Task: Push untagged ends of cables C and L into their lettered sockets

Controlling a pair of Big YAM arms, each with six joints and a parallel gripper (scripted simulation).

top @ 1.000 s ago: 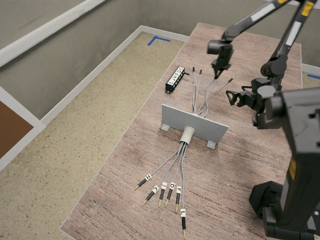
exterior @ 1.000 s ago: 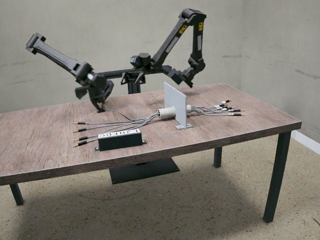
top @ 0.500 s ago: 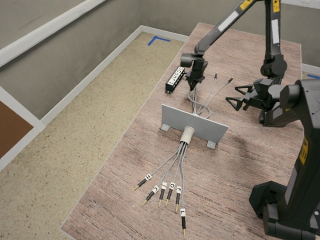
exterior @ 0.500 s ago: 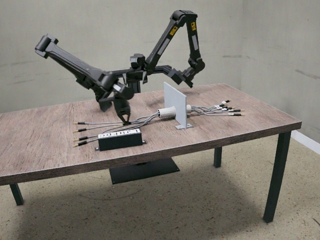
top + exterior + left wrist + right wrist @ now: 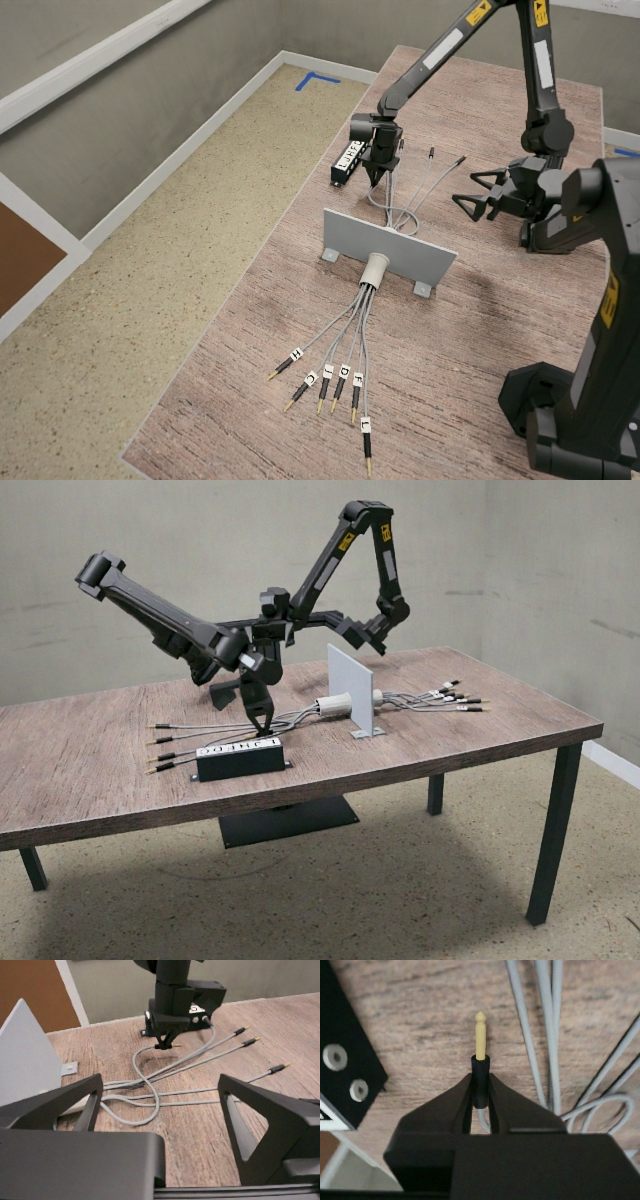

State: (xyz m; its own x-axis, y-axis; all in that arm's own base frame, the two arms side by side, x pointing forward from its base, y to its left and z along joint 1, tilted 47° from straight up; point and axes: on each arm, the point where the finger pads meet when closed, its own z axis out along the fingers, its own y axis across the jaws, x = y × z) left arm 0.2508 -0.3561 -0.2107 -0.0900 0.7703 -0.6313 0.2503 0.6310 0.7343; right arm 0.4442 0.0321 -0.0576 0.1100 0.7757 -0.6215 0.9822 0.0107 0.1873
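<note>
Right now the black cable plug is 20 mm to the right of my right hand and 10 mm below it. Round my right hand: grey upright panel: 80 mm behind, 270 mm to the left, 80 mm above; then tagged plug: 160 mm behind, 690 mm to the left, 30 mm below.
</note>
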